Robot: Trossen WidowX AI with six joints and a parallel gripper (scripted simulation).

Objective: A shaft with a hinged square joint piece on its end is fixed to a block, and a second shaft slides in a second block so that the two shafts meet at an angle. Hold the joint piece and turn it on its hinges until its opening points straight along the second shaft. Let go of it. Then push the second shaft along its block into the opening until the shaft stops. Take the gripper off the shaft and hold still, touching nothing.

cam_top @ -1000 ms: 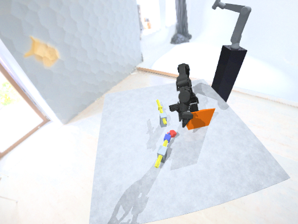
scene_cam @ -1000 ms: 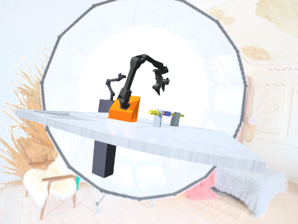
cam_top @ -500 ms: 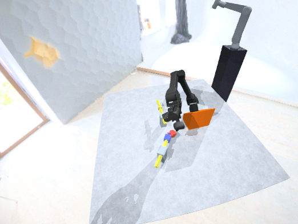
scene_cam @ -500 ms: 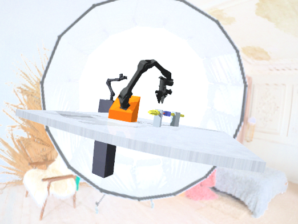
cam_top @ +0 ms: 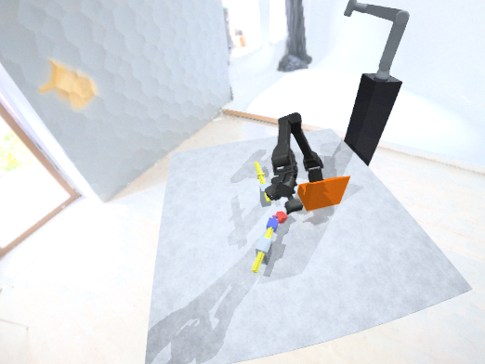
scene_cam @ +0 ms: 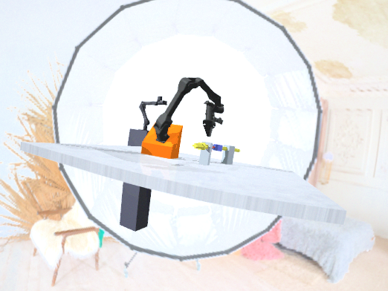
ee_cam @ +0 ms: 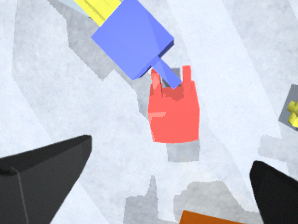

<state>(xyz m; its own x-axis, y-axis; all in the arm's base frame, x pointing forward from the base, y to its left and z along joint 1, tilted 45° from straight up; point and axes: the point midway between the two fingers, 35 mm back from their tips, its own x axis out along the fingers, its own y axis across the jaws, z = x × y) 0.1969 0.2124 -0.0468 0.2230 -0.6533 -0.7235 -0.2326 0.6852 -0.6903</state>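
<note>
Right now my gripper tip is 7 cm above the red square joint piece and 1 cm short of it.
</note>
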